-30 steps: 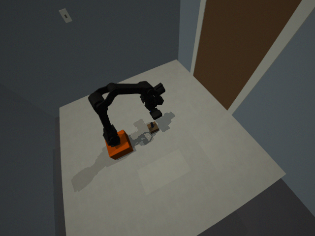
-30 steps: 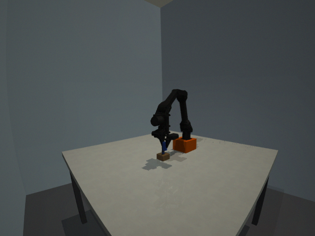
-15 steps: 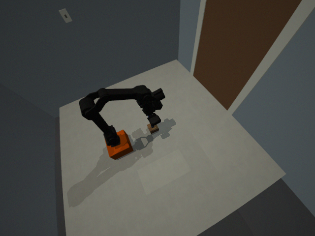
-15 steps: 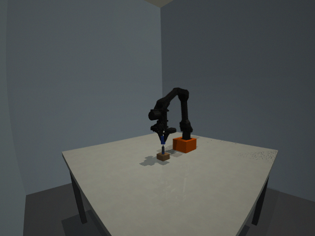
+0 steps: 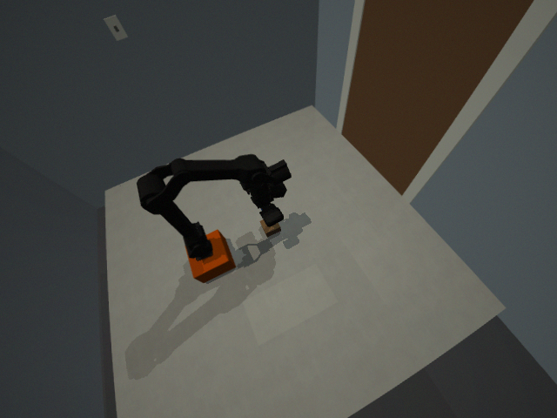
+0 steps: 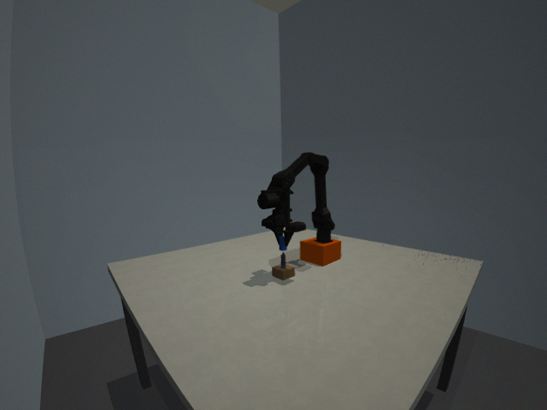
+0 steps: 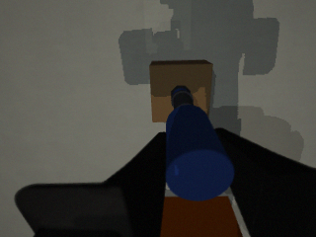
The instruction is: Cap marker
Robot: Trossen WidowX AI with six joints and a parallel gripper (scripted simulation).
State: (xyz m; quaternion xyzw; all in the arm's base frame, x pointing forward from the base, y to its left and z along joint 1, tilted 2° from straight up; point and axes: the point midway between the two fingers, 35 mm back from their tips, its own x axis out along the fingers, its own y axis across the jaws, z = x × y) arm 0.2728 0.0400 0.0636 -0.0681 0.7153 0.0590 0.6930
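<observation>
Right now my gripper tip is 11 cm above the brown holder block. Also, from my gripper tip: blue cap (1 cm above).
</observation>
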